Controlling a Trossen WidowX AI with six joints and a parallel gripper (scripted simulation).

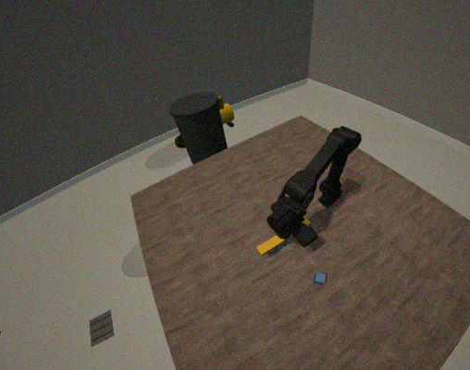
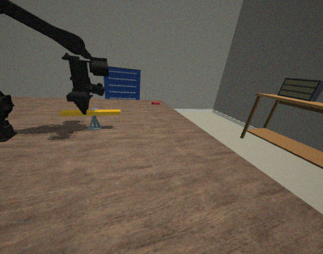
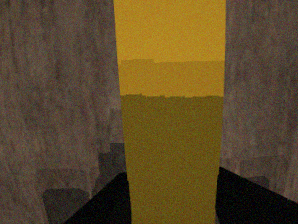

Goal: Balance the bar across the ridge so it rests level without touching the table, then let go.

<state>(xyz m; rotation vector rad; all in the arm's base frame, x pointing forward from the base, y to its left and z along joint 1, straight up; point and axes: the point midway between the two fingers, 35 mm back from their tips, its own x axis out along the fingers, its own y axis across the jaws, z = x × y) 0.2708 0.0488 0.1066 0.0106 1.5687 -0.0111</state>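
My gripper tip is 30 mm short of the yellow bar. From my gripper tip the other things lie so: small blue cube (190 mm to the left, 60 mm below, 10 mm ahead); then small red block (470 mm ahead, 450 mm to the left, 60 mm below).
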